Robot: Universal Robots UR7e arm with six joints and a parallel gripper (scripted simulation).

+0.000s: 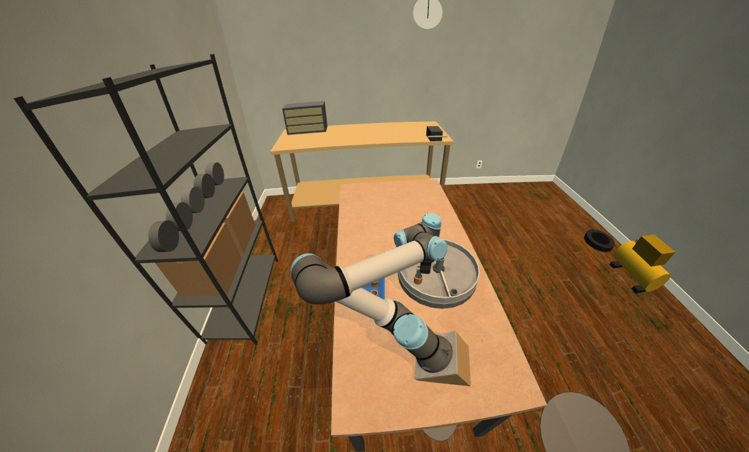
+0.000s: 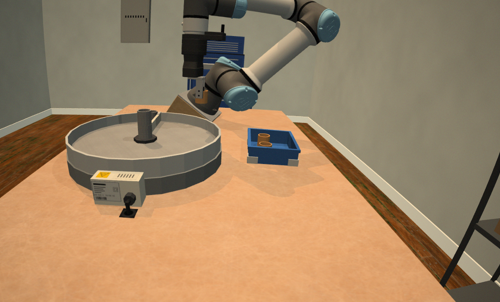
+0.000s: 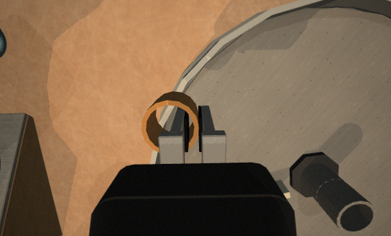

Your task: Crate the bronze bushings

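Now: the blue crate 22 cm to the left of my hand, 15 cm below it and 8 cm ahead of it. Also, from my hand: turning table (16 cm to the right, 12 cm below, 11 cm ahead).
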